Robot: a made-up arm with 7 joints.
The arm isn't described. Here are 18 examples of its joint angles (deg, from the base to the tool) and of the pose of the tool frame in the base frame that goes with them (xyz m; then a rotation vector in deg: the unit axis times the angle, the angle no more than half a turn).
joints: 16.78 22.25 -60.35 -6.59 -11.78 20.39 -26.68
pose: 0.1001 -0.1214 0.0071 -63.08 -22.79 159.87
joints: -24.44 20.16 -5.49 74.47 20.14 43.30 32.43
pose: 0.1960 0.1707 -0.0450 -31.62 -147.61 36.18
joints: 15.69 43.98 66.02 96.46 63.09 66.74 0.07
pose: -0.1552 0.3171 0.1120 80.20 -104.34 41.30
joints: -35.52 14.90 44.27 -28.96 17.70 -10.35 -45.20
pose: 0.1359 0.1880 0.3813 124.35 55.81 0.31
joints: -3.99 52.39 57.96 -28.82 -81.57 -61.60 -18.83
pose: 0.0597 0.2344 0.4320 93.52 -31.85 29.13
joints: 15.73 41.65 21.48 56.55 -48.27 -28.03 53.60
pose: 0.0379 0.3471 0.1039 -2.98 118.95 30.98
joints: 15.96 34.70 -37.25 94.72 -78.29 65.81 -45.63
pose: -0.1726 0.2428 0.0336 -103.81 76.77 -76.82
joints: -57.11 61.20 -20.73 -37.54 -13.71 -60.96 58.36
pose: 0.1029 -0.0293 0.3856 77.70 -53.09 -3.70
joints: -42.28 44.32 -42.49 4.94 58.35 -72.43 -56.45
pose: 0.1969 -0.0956 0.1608 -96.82 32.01 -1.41
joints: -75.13 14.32 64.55 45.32 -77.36 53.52 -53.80
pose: 0.3743 0.1877 0.1855 27.40 -81.88 -72.66
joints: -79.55 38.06 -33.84 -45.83 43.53 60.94 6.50
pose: 0.0774 -0.0800 0.4109 106.58 44.66 35.98
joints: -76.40 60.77 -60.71 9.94 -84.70 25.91 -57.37
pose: 0.3678 -0.0103 0.2564 95.31 2.07 -151.11
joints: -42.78 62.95 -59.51 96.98 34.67 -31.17 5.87
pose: 0.2140 0.2900 0.1016 -75.13 -91.79 31.44
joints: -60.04 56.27 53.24 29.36 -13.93 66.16 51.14
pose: 0.1390 0.3283 0.3745 -13.41 93.90 -11.74
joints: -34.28 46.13 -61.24 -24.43 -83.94 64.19 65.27
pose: 0.1799 -0.0968 0.1249 -80.10 -111.18 96.39
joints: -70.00 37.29 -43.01 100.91 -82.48 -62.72 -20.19
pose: 0.2841 0.2495 0.2172 81.44 53.94 -11.05
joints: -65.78 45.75 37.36 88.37 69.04 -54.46 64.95
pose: 0.2935 0.2202 0.2101 80.77 73.74 33.65
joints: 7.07 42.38 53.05 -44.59 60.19 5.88 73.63
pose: 0.1544 0.1079 0.3584 63.15 39.46 129.16
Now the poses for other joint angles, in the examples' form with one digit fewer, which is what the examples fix.
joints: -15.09 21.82 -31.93 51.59 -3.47 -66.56 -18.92
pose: 0.239 0.043 0.017 123.3 24.6 -84.8
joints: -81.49 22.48 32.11 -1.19 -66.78 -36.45 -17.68
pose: 0.207 0.231 0.422 54.3 -60.3 5.8
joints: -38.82 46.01 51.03 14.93 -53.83 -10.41 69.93
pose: 0.135 0.315 0.361 -16.0 29.8 15.5
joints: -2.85 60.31 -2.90 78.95 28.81 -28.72 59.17
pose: 0.121 0.318 0.093 -95.3 -141.7 -23.0
